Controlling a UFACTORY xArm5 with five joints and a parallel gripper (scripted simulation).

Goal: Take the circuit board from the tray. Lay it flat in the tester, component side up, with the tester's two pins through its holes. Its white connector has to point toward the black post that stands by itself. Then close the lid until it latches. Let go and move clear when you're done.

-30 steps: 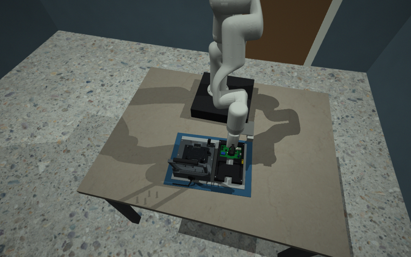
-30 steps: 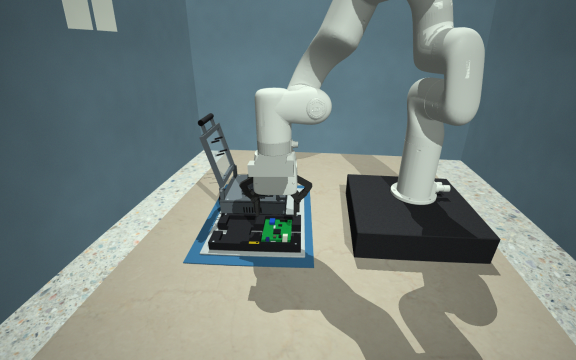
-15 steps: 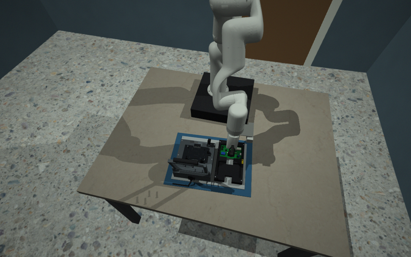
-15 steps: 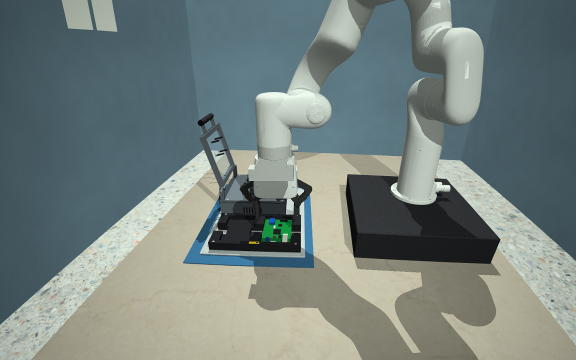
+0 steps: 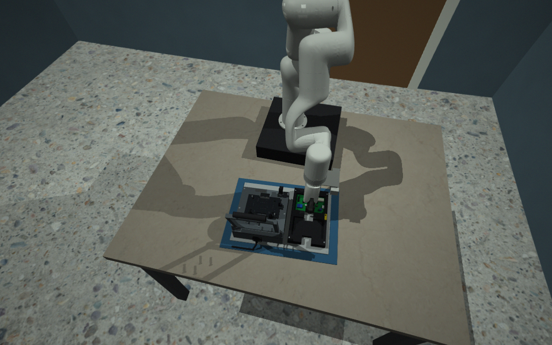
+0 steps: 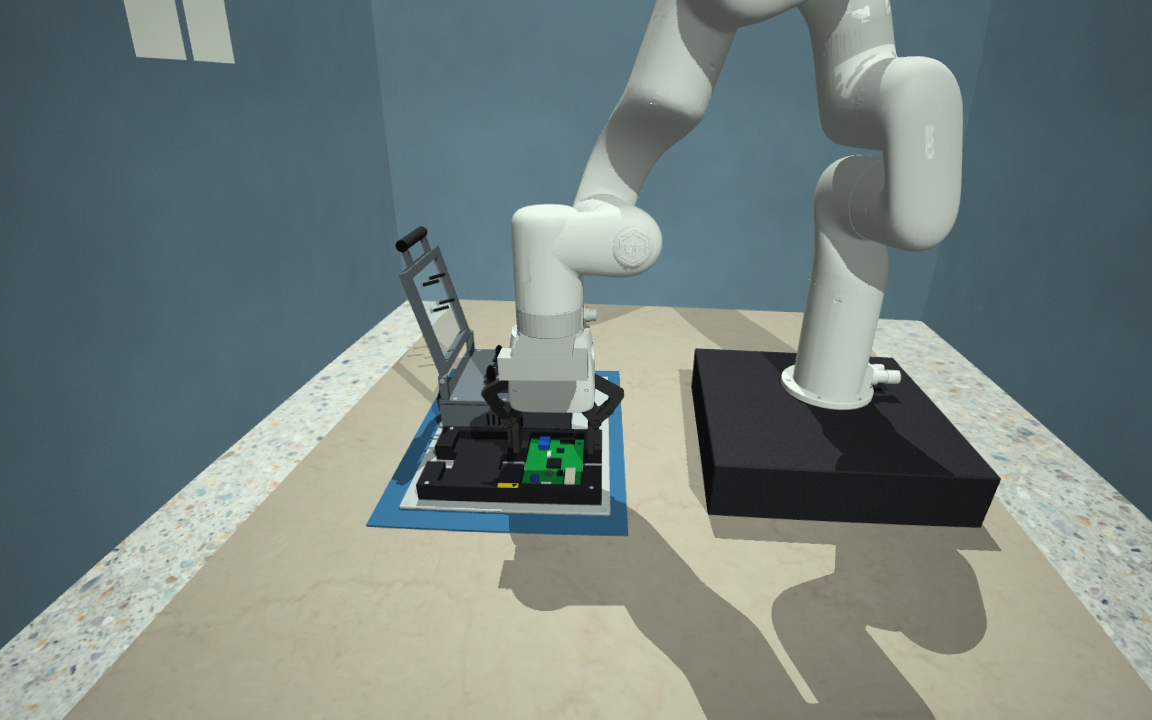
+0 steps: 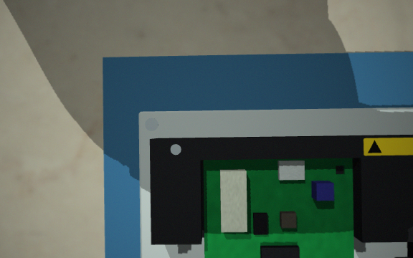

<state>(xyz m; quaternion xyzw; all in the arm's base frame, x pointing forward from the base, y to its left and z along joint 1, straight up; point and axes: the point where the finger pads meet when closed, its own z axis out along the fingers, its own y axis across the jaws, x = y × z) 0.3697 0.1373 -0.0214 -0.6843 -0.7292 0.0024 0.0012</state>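
My gripper is now 30 mm above the green circuit board. Also, from my hand: framed lid 190 mm ahead, 160 mm to the right, 130 mm above; grey tester 130 mm to the right, 100 mm ahead, 60 mm above; black nest 160 mm to the right, 80 mm ahead, 20 mm above.
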